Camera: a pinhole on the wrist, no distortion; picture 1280 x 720 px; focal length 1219.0 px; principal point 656.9 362.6 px. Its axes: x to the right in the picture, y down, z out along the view. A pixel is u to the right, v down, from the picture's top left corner.
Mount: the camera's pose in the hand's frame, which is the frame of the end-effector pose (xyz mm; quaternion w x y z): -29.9 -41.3 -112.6 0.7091 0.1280 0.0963 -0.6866
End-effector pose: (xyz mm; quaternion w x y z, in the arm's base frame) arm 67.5 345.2 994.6 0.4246 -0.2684 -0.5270 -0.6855
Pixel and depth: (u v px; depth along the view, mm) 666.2 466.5 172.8
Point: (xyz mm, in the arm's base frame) -9.2 408.9 944.6
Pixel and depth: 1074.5 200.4 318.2
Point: -117.3 535.4 853.5
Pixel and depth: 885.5 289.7 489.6
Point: -165.7 697.1 890.4
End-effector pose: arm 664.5 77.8 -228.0 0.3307 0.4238 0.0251 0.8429
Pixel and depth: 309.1 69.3 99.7
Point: 706.6 82.2 -290.6
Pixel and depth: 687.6 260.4 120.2
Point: 727.3 116.1 -285.6
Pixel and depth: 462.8 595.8 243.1
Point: 801.7 111.7 -165.2
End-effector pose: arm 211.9 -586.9 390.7 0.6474 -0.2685 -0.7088 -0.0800
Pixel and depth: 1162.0 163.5 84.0
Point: 202.7 -705.2 377.2
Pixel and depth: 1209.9 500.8 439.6
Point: -180.1 -780.9 450.2
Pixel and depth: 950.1 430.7 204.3
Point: 80.7 -691.0 392.7
